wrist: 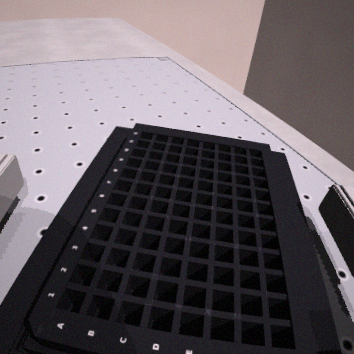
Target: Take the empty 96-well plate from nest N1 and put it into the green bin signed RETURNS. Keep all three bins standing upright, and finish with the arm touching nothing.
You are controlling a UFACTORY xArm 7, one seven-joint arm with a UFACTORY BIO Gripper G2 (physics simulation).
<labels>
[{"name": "my gripper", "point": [179, 182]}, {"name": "black 96-well plate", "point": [187, 237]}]
</labels>
